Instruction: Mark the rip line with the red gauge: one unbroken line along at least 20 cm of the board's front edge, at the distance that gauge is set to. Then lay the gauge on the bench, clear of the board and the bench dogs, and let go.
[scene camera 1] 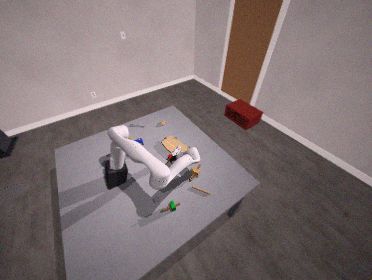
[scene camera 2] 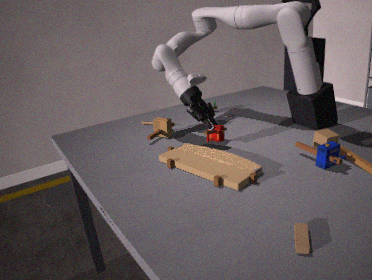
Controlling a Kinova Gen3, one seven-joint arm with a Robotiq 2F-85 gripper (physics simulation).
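Places are measured from the arm's base along level axes (x ahead, y left, z up), in centimetres.
Where they show: gripper, fingertip midpoint: (scene camera 1: pixel 171 157) (scene camera 2: pixel 214 128); arm's base, link origin: (scene camera 1: pixel 116 165) (scene camera 2: pixel 309 88).
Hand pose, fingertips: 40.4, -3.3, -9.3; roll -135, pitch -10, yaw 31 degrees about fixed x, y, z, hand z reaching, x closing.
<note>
Things, the pixels of their top centre, and the offset from my fingertips, as dx, dy, dz. "pt": a spot on its surface instead. Level surfaces: height alone.
- pale wooden board, top centre: (scene camera 2: pixel 210 159) (scene camera 1: pixel 176 146) +9.0, +12.8, -4.1
- grey bench, surface height: dz -6.1
- dog, top centre: (scene camera 2: pixel 217 176) +13.1, +24.1, -3.6
- red gauge, top centre: (scene camera 2: pixel 216 124) (scene camera 1: pixel 170 155) -0.2, +0.8, +1.6
- plain wooden gauge, top centre: (scene camera 2: pixel 161 119) (scene camera 1: pixel 195 168) +12.6, -18.7, +0.5
- green gauge, top centre: (scene camera 1: pixel 170 205) -14.7, -35.8, -0.8
- thin stick, top centre: (scene camera 1: pixel 201 189) +10.1, -33.3, -5.0
- blue gauge, top centre: (scene camera 2: pixel 320 140) (scene camera 1: pixel 139 142) -20.3, +28.4, +0.7
- wooden block, surface spot: (scene camera 2: pixel 326 136) pt -27.1, +24.9, -0.7
- small wooden piece, top centre: (scene camera 2: pixel 301 234) (scene camera 1: pixel 163 122) +10.0, +52.5, -4.6
The pale wooden board (scene camera 1: pixel 174 144) (scene camera 2: pixel 200 164) lies flat on the grey bench (scene camera 1: pixel 95 220) (scene camera 2: pixel 125 180), with small brown bench dogs at its edges, such as the dog (scene camera 2: pixel 218 181) on its near side in scene camera 2. The red gauge (scene camera 1: pixel 170 157) (scene camera 2: pixel 216 134) is beside the board's long edge on the robot's side, apart from the board in scene camera 2. My gripper (scene camera 1: pixel 173 154) (scene camera 2: pixel 213 126) points down at a slant and is shut on the red gauge. Whether the gauge touches the bench is unclear. No marked line can be made out on the board.
A plain wooden gauge (scene camera 1: pixel 195 172) (scene camera 2: pixel 161 127) stands near the board's end. A green gauge (scene camera 1: pixel 173 205), a thin stick (scene camera 1: pixel 201 190), a blue gauge (scene camera 1: pixel 139 141) (scene camera 2: pixel 327 155), a wooden block (scene camera 2: pixel 326 136) and a small wooden piece (scene camera 1: pixel 163 123) (scene camera 2: pixel 302 238) also lie on the bench.
</note>
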